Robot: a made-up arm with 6 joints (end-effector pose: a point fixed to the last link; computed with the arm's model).
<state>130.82 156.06 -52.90 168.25 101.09 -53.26</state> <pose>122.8 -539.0 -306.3 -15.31 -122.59 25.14</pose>
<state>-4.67 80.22 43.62 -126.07 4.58 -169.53</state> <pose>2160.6 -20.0 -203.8 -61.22 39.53 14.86</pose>
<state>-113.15 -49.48 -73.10 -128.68 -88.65 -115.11</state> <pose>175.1 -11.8 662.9 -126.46 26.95 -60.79</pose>
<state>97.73 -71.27 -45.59 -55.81 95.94 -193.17</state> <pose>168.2 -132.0 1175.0 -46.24 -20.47 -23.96</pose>
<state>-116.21 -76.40 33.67 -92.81 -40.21 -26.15</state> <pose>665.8 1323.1 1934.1 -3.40 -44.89 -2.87</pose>
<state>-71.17 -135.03 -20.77 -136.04 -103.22 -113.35</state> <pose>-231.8 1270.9 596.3 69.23 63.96 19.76</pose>
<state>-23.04 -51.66 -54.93 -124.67 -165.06 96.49</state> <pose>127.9 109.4 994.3 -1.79 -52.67 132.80</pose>
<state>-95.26 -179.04 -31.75 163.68 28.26 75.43</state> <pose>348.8 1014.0 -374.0 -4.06 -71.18 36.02</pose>
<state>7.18 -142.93 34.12 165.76 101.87 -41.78</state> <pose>-2006.5 6.1 -668.6 -118.25 -53.50 -82.74</pose>
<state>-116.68 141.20 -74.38 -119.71 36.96 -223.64</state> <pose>96.8 -100.0 226.0 -104.53 -104.07 -88.00</pose>
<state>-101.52 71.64 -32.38 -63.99 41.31 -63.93</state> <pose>-270.9 -747.4 -210.4 -66.45 54.03 134.62</pose>
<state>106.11 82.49 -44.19 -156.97 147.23 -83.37</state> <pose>-395.1 489.0 -262.9 16.73 -75.79 26.48</pose>
